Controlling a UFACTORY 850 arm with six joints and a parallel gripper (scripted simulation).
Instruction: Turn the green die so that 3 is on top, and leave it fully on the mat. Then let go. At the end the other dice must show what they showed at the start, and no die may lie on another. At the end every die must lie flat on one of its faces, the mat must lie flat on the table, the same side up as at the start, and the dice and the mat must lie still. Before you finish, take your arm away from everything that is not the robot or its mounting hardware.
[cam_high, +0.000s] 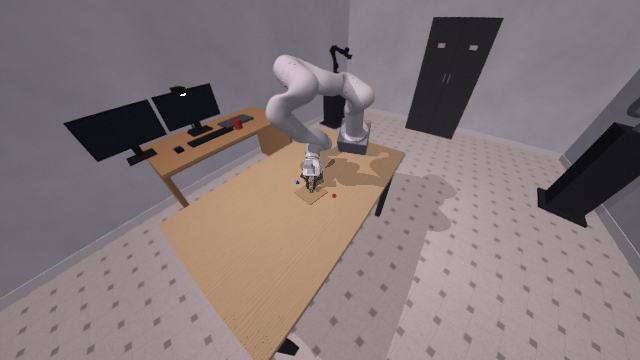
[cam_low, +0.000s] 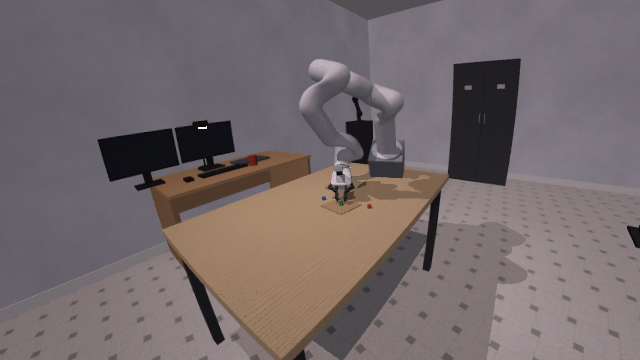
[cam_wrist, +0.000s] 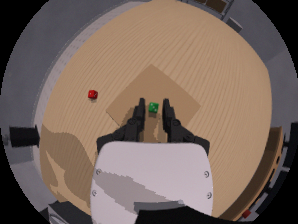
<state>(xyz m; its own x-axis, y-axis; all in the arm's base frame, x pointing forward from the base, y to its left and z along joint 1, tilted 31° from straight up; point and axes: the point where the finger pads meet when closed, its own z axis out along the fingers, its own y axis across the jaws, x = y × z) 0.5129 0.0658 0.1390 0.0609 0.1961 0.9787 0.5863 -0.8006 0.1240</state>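
Right now the green die is 30 mm below my hand, 10 mm to the left of it and 10 mm ahead of it. Also, from my hand: red die (130 mm to the left, 60 mm behind, 30 mm below); then tan mat (40 mm below, 10 mm to the left, 10 mm ahead); then blue die (110 mm to the right, 30 mm below, 20 mm ahead).
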